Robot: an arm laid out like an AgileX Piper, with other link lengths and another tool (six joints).
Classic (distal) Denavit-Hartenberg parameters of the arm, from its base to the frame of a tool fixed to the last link. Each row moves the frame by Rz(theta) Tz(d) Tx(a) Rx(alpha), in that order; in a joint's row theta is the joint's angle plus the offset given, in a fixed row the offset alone. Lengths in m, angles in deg.
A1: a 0, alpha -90, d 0.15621, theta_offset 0
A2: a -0.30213, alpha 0, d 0, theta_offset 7.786
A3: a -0.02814, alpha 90, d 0, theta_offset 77.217
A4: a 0, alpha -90, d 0.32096, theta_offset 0
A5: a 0, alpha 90, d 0, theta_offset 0
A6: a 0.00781, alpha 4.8, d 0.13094, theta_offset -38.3
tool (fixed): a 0, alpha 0, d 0.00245, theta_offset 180
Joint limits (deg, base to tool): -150..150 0..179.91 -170..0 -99.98..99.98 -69.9..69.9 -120..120
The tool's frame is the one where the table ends.
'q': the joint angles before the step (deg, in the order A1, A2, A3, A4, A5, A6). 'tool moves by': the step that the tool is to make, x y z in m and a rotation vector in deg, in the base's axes. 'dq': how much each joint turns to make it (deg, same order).
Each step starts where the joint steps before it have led.
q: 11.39, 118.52, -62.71, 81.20, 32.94, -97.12
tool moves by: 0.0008, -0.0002, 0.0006, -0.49, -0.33, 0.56
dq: 0.00, 0.00, -0.25, -0.83, -0.06, 0.06
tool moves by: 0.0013, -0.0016, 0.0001, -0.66, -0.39, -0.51
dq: 0.00, -0.10, 0.01, -0.05, -0.90, -0.02
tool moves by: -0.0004, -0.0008, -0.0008, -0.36, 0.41, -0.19
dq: 0.00, 0.01, -0.02, -0.88, -0.24, 1.01
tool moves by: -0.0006, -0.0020, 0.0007, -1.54, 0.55, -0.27
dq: 0.13, -0.39, -0.08, -3.18, -1.03, 3.03
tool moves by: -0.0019, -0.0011, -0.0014, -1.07, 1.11, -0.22
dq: 0.15, -0.10, -0.02, -2.97, -0.46, 3.16
